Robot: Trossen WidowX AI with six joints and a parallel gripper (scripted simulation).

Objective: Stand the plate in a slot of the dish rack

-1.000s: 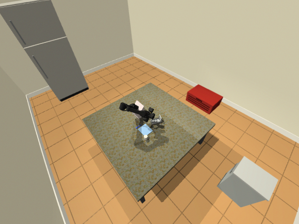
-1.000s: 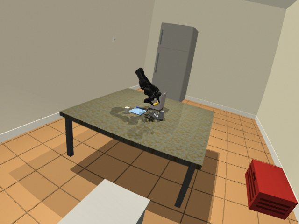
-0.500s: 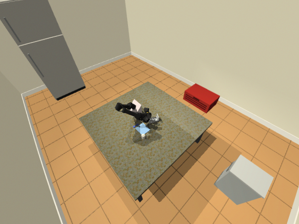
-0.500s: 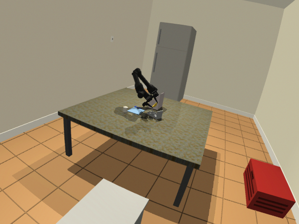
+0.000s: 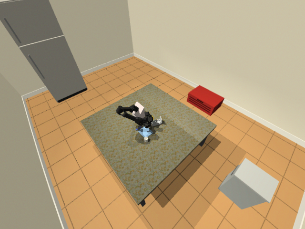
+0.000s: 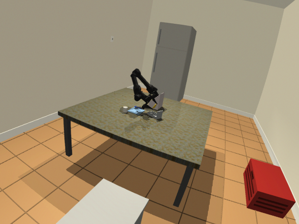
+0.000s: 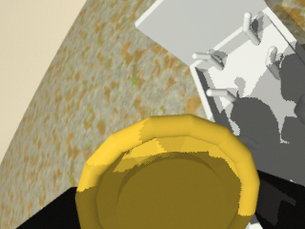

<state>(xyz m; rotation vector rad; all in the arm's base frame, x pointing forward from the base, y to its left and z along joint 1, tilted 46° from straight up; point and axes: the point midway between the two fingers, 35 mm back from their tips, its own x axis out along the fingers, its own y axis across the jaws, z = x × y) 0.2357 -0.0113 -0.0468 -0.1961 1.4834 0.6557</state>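
The dish rack is 5 cm ahead of my gripper tip, 2 cm to the left of it and 5 cm below it. The rest, counted from my gripper tip: blue utensil (5 cm behind, 21 cm to the right, 7 cm below); plate (1 cm to the right); light blue pad (6 cm ahead, 18 cm to the right, 8 cm below).
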